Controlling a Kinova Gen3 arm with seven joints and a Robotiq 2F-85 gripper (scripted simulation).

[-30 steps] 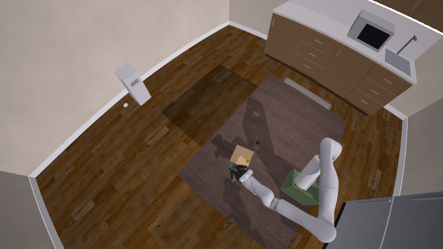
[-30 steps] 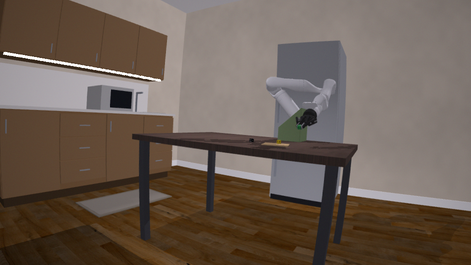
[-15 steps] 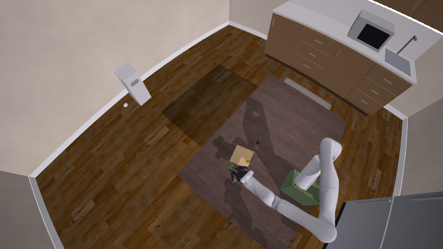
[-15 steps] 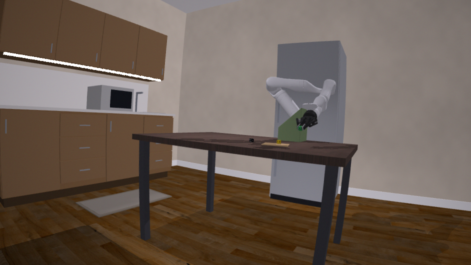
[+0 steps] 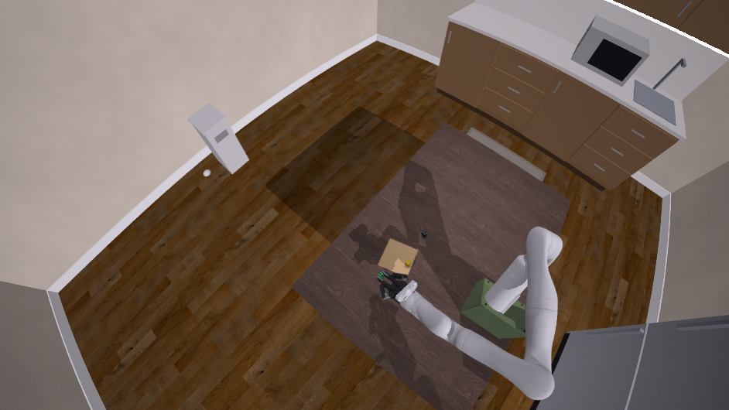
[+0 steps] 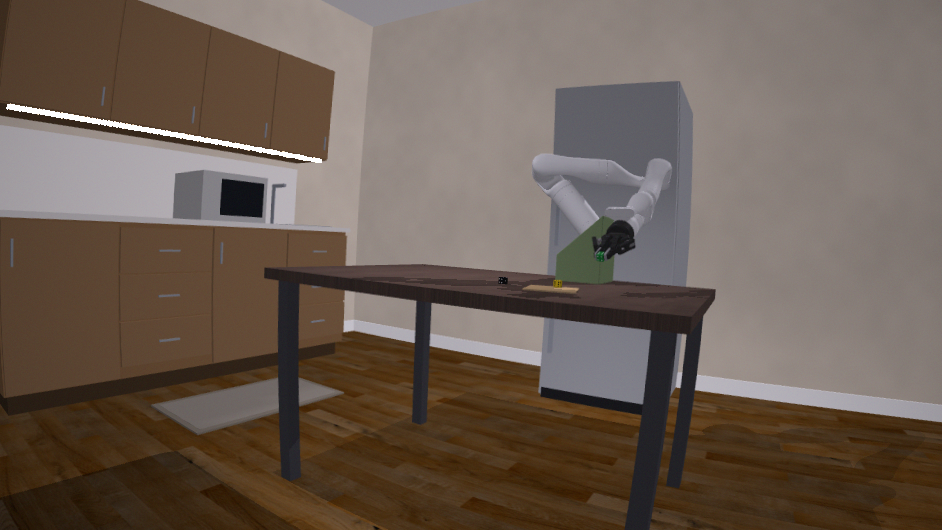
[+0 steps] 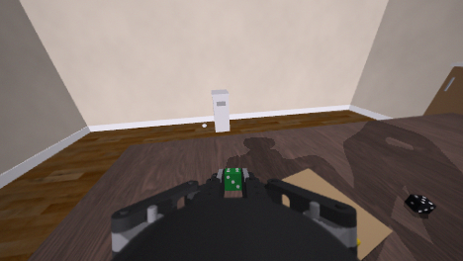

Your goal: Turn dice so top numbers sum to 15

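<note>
Now: the tan mat 2 cm ahead of my hand, 13 cm to the right of it and 10 cm below it. Round my hand: black die (30 cm to the right, 10 cm below); yellow die (3 cm behind, 14 cm to the right, 9 cm below); green die (1 cm ahead, 1 cm below).
</note>
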